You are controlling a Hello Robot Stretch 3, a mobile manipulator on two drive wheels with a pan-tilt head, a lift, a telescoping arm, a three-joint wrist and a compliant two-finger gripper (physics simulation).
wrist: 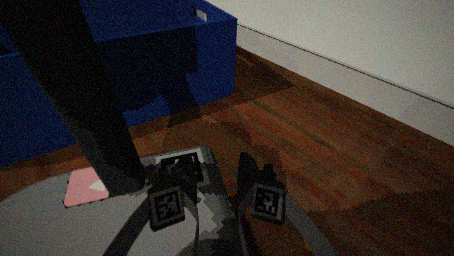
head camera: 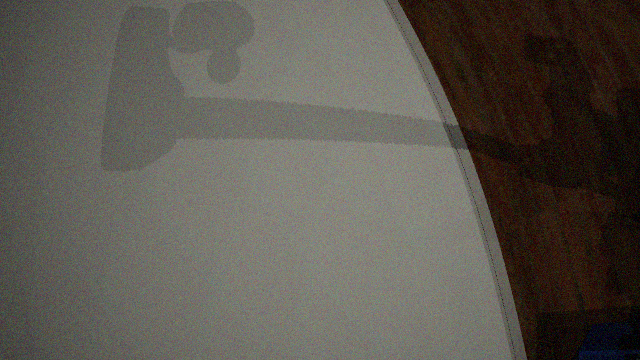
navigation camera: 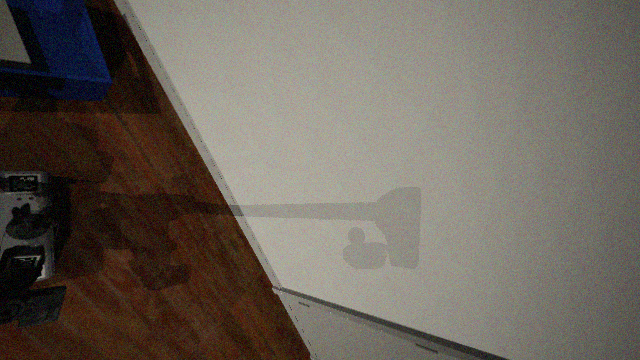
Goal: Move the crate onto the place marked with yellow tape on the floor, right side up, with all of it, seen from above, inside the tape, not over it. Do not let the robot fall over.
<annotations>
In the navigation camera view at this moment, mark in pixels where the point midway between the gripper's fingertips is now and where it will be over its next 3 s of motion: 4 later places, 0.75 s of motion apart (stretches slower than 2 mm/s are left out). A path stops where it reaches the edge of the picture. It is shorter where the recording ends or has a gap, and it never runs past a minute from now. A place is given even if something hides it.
The gripper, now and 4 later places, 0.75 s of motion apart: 41, 205; 53, 208; 60, 233; 28, 251; 17, 250
</annotations>
